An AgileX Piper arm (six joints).
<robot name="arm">
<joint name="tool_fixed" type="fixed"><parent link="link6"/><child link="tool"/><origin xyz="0 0 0" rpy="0 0 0"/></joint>
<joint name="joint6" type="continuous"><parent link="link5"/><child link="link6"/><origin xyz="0 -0.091 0" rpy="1.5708 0 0"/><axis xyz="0 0 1"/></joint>
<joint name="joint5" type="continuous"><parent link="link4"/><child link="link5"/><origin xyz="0 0 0" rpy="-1.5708 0 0"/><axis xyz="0 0 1"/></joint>
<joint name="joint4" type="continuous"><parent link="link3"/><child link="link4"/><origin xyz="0.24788 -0.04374 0" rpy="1.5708 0 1.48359"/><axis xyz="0 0 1"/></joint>
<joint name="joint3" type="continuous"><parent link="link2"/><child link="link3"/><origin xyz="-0.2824 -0.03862 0" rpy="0 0 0"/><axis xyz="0 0 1"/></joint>
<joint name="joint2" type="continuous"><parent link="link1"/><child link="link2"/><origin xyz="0 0 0" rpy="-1.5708 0 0"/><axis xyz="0 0 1"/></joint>
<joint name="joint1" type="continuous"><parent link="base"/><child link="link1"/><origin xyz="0 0 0.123" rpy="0 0 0"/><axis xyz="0 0 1"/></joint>
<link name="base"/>
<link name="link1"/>
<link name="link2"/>
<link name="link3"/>
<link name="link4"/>
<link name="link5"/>
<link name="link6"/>
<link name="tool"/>
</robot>
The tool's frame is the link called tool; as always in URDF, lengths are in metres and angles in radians. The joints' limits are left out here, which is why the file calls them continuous.
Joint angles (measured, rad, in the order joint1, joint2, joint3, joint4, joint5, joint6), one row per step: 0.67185, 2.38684, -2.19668, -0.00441, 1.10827, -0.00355; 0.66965, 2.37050, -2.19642, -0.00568, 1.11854, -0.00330; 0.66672, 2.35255, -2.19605, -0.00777, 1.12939, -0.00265; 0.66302, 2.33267, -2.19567, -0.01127, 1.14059, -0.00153; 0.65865, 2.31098, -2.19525, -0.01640, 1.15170, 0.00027; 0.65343, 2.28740, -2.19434, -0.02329, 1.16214, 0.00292; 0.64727, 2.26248, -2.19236, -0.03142, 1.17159, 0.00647; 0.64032, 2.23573, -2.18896, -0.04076, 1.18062, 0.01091; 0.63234, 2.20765, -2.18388, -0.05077, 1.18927, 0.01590; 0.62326, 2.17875, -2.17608, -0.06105, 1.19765, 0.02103
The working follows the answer.
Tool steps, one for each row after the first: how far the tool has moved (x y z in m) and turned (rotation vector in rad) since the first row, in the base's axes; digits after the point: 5 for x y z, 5 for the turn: -0.00096, -0.00234, 0.00801, 0.00269, -0.00529, -0.00236; -0.00192, -0.00523, 0.01674, 0.00540, -0.01172, -0.00581; -0.00288, -0.00875, 0.02640, 0.00810, -0.02017, -0.01044; -0.00387, -0.01287, 0.03689, 0.01082, -0.03096, -0.01642; -0.00488, -0.01770, 0.04814, 0.01365, -0.04429, -0.02414; -0.00592, -0.02322, 0.05968, 0.01650, -0.05919, -0.03382; -0.00718, -0.02946, 0.07163, 0.01912, -0.07532, -0.04536; -0.00861, -0.03644, 0.08362, 0.02132, -0.09179, -0.05870; -0.01024, -0.04415, 0.09508, 0.02226, -0.10712, -0.07350
Tool pose at each row, in the base's axes (x y z in m, rotation vector in rad; rounded; the steps above come from the unrounded poses): 0.40398, 0.32082, 0.19926, -0.92804, 2.63756, 0.16097; 0.40302, 0.31847, 0.20727, -0.92319, 2.63287, 0.16123; 0.40206, 0.31558, 0.21601, -0.91673, 2.62757, 0.16068; 0.40110, 0.31206, 0.22566, -0.90840, 2.62092, 0.15880; 0.40011, 0.30794, 0.23615, -0.89795, 2.61265, 0.15549; 0.39910, 0.30311, 0.24740, -0.88480, 2.60269, 0.15062; 0.39806, 0.29760, 0.25894, -0.86890, 2.59200, 0.14456; 0.39680, 0.29136, 0.27089, -0.85052, 2.58091, 0.13720; 0.39537, 0.28437, 0.28288, -0.82995, 2.57021, 0.12877; 0.39374, 0.27667, 0.29434, -0.80813, 2.56134, 0.11901

